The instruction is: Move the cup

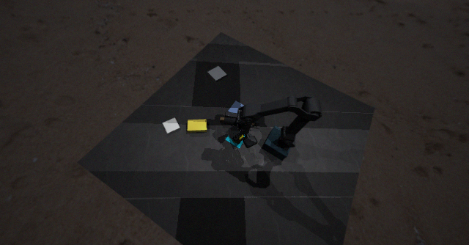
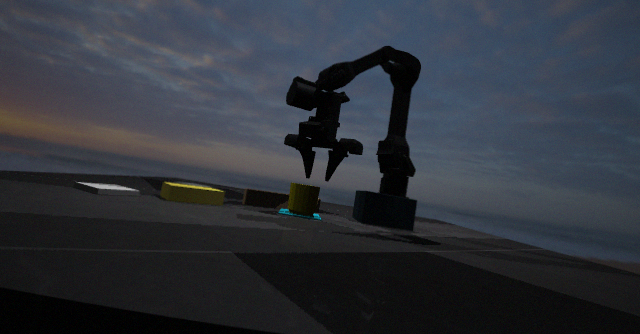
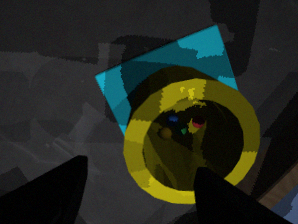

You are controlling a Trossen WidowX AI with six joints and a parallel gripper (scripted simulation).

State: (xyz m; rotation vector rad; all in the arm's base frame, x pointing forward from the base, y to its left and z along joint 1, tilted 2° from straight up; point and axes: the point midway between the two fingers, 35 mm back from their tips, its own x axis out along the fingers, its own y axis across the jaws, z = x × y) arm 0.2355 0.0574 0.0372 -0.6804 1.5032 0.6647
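Now: the yellow cup 2 cm ahead of my gripper tip, 1 cm to the right of it and 5 cm below it. Round my gripper tip: brown block 5 cm ahead, 11 cm to the right, 8 cm below; light blue pad 8 cm ahead, 20 cm to the right, 10 cm below; yellow block 27 cm ahead, 1 cm to the left, 7 cm below.
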